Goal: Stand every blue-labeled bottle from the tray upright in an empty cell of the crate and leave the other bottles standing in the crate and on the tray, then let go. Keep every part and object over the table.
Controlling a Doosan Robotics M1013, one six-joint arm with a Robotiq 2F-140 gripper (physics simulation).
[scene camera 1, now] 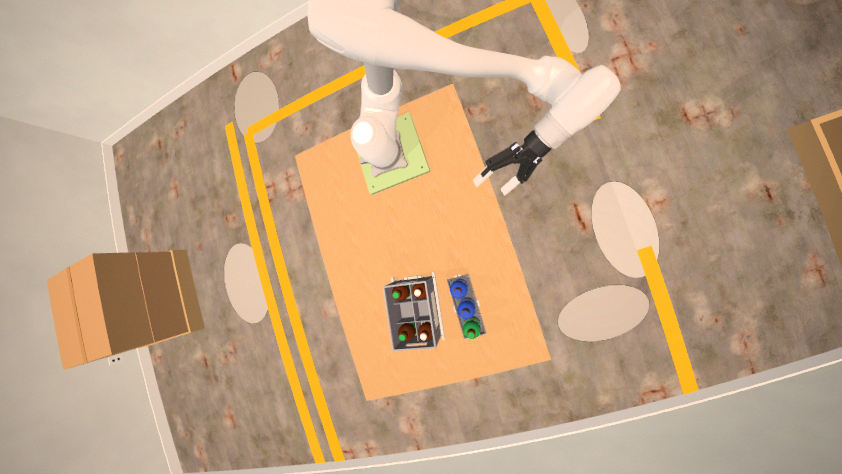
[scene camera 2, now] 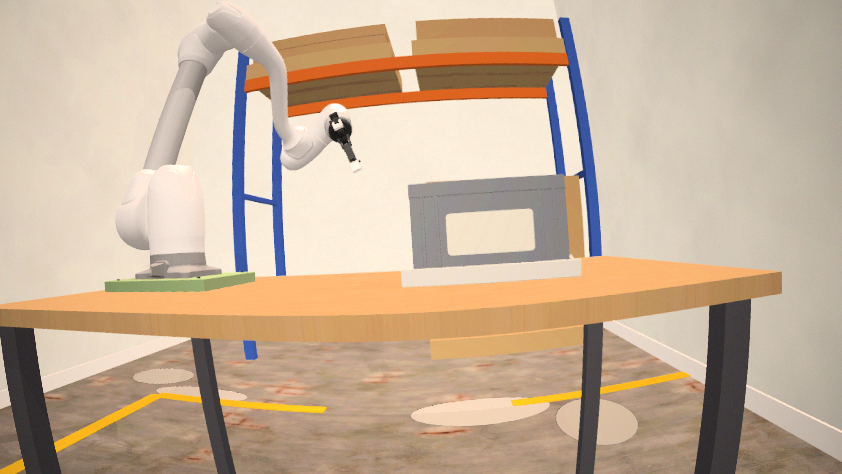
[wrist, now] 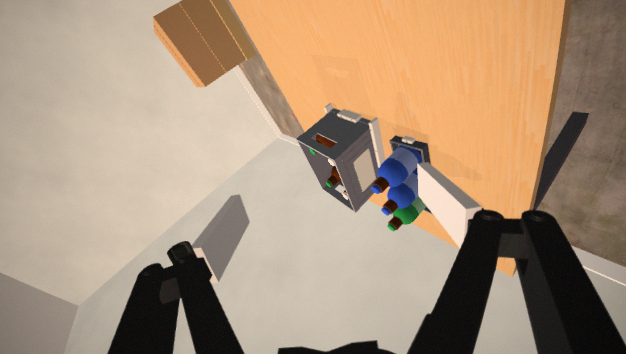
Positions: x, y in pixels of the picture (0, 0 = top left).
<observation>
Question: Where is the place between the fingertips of my gripper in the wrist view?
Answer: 328, 195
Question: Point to a blue-labeled bottle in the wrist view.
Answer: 403, 161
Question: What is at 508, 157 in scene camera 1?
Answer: My gripper.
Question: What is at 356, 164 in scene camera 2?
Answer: My gripper.
</observation>
